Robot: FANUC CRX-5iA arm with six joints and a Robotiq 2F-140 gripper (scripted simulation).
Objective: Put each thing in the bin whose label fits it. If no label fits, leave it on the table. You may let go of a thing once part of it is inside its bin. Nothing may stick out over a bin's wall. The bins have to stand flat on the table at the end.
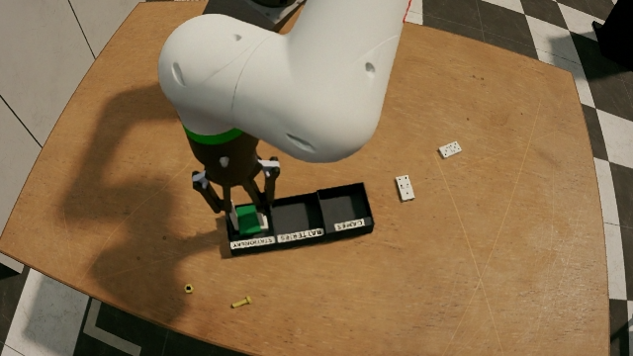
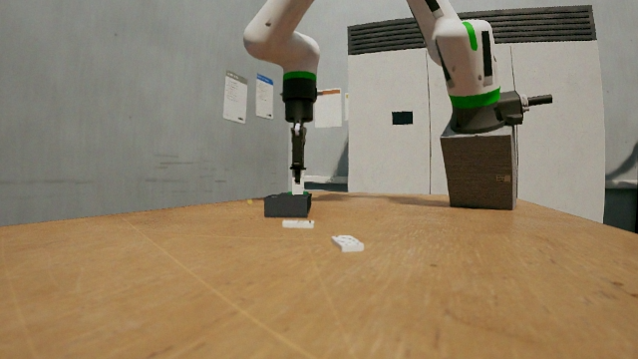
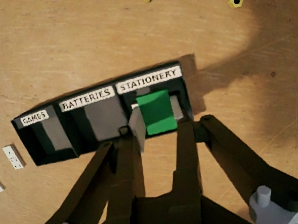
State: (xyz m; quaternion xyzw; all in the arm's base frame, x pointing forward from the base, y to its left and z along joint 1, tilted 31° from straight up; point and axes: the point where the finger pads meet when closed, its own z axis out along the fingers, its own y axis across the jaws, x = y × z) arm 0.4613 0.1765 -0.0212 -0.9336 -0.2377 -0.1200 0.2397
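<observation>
My hand is 3 cm above the flat green block. Also, from my hand: yellow bolt: 14 cm ahead, 4 cm to the left, 6 cm below; then yellow nut: 16 cm ahead, 6 cm to the right, 6 cm below; then black three-part bin tray: 4 cm behind, 8 cm to the left, 4 cm below.
</observation>
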